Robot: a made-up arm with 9 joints. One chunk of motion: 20 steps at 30 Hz.
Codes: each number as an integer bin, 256 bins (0 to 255) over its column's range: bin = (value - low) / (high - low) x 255, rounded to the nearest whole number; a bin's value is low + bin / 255 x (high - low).
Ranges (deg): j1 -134.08..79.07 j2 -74.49..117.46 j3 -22.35..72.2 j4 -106..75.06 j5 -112.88..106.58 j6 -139.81..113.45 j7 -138.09..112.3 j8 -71.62..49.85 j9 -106.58..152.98
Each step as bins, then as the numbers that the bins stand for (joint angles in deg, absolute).
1 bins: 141 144 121 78 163 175 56 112 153
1 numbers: -16.22 33.91 22.51 -50.62 27.40 34.00 -83.10 -18.27 49.16
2 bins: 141 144 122 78 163 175 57 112 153
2 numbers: -16.22 33.91 22.89 -50.62 27.40 34.00 -82.12 -18.27 49.16
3 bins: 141 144 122 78 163 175 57 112 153
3 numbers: -16.22 33.91 22.89 -50.62 27.40 34.00 -82.12 -18.27 49.16
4 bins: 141 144 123 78 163 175 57 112 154
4 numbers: -16.22 33.91 23.26 -50.62 27.40 34.00 -82.12 -18.27 50.17
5 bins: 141 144 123 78 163 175 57 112 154
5 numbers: -16.22 33.91 23.26 -50.62 27.40 34.00 -82.12 -18.27 50.17
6 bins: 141 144 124 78 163 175 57 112 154
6 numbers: -16.22 33.91 23.63 -50.62 27.40 34.00 -82.12 -18.27 50.17
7 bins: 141 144 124 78 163 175 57 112 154
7 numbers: -16.22 33.91 23.63 -50.62 27.40 34.00 -82.12 -18.27 50.17
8 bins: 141 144 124 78 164 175 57 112 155
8 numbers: -16.22 33.91 23.63 -50.62 28.26 34.00 -82.12 -18.27 51.19
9 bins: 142 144 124 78 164 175 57 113 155
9 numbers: -15.38 33.91 23.63 -50.62 28.26 34.00 -82.12 -17.79 51.19
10 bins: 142 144 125 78 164 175 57 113 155
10 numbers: -15.38 33.91 24.00 -50.62 28.26 34.00 -82.12 -17.79 51.19
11 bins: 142 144 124 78 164 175 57 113 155
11 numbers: -15.38 33.91 23.63 -50.62 28.26 34.00 -82.12 -17.79 51.19
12 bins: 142 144 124 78 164 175 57 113 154
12 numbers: -15.38 33.91 23.63 -50.62 28.26 34.00 -82.12 -17.79 50.17
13 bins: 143 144 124 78 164 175 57 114 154
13 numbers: -14.55 33.91 23.63 -50.62 28.26 34.00 -82.12 -17.32 50.17
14 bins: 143 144 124 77 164 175 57 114 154
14 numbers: -14.55 33.91 23.63 -51.33 28.26 34.00 -82.12 -17.32 50.17
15 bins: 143 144 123 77 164 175 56 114 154
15 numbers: -14.55 33.91 23.26 -51.33 28.26 34.00 -83.10 -17.32 50.17
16 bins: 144 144 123 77 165 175 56 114 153
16 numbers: -13.71 33.91 23.26 -51.33 29.12 34.00 -83.10 -17.32 49.16
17 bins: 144 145 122 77 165 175 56 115 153
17 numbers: -13.71 34.66 22.89 -51.33 29.12 34.00 -83.10 -16.84 49.16
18 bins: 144 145 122 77 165 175 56 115 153
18 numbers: -13.71 34.66 22.89 -51.33 29.12 34.00 -83.10 -16.84 49.16
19 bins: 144 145 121 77 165 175 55 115 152
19 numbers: -13.71 34.66 22.51 -51.33 29.12 34.00 -84.08 -16.84 48.14
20 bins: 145 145 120 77 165 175 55 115 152
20 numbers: -12.88 34.66 22.14 -51.33 29.12 34.00 -84.08 -16.84 48.14
